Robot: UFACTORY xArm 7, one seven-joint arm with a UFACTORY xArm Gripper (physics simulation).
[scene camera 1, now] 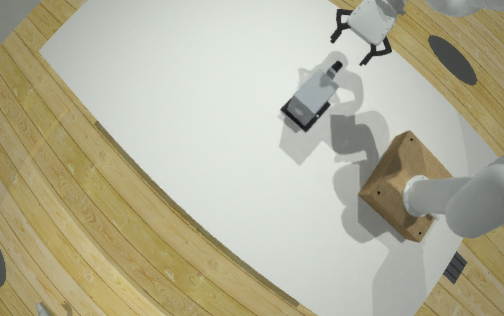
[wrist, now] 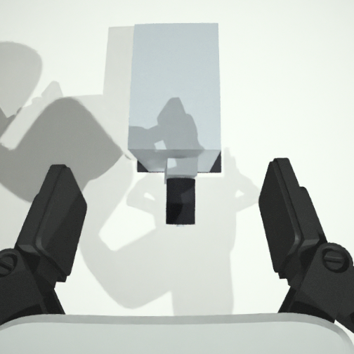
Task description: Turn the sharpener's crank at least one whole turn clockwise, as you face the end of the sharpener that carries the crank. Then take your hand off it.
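Where they show: gripper, fingertip midpoint: [scene camera 1: 345, 53]; arm's base at its link origin: [scene camera 1: 418, 196].
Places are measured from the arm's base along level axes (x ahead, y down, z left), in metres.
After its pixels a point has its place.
The sharpener [scene camera 1: 314, 93] @(y -0.046, x 0.439, z 0.022 m) [wrist: 175, 85] is a grey-blue box on a black base, standing on the white table top. Its crank is a short grey arm [wrist: 181, 168] with a black handle [scene camera 1: 337, 65] @(y -0.058, x 0.443, z -0.090 m) [wrist: 180, 201], at the end of the box nearest the gripper. In the wrist view the handle points toward the bottom of the view. My gripper [scene camera 1: 347, 53] @(y -0.132, x 0.441, z -0.085 m) [wrist: 169, 182] is wide open and empty, apart from the crank; in the wrist view the handle shows between the two fingers, seen from above.
The wooden base block [scene camera 1: 392, 175] @(y -0.001, x 0.115, z 0.017 m) with the arm's mount stands on the white table top [scene camera 1: 200, 125] @(y 0.082, x 0.636, z 0.273 m), at the right in the scene view. Wooden floor [scene camera 1: 100, 175] surrounds the table top. The arm's shadows fall beside the sharpener.
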